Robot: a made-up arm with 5 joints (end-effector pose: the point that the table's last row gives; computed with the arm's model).
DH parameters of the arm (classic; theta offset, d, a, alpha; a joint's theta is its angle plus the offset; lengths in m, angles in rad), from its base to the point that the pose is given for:
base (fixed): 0 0 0.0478 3.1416
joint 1: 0 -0.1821 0.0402 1.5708
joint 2: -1.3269 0 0.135 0
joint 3: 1.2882 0 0.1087 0
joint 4: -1.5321 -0.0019 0 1.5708
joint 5: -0.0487 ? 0 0
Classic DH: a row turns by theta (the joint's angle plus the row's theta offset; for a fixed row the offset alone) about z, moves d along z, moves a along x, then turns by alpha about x.
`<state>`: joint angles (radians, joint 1 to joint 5).
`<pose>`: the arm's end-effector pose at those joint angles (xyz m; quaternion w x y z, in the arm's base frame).
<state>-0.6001 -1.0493 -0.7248 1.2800 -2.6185</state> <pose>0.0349 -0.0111 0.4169 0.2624 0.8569 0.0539 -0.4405</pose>
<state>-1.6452 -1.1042 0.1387 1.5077 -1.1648</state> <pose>0.0452 0.0607 0.3230 0.8504 0.4870 -0.0693 0.1865</pose>
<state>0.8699 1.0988 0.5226 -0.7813 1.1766</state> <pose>0.1887 -0.1699 0.0479 0.9262 -0.3004 -0.1934 0.1202</pose>
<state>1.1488 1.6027 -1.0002 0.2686 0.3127</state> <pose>0.1732 -0.2840 0.0296 0.8490 -0.2225 -0.2607 -0.4022</pose>
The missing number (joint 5, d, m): -0.0753
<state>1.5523 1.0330 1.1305 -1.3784 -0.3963</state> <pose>0.0490 -0.1655 0.0755 0.5002 -0.2013 -0.3256 -0.7767</pose>
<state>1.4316 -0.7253 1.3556 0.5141 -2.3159</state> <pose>0.0597 -0.0984 0.1726 0.3142 -0.0952 0.1890 0.9255</pose>
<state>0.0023 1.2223 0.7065 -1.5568 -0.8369</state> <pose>0.2583 -0.0024 0.0656 0.7456 0.2411 -0.5100 -0.3546</pose>
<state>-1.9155 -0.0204 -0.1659 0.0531 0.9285</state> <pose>-0.0351 0.2366 0.3480 0.1134 0.3725 -0.6539 0.6486</pose>
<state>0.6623 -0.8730 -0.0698 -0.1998 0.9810</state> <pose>0.0880 -0.0338 0.4501 0.2105 -0.6991 -0.6827 0.0286</pose>
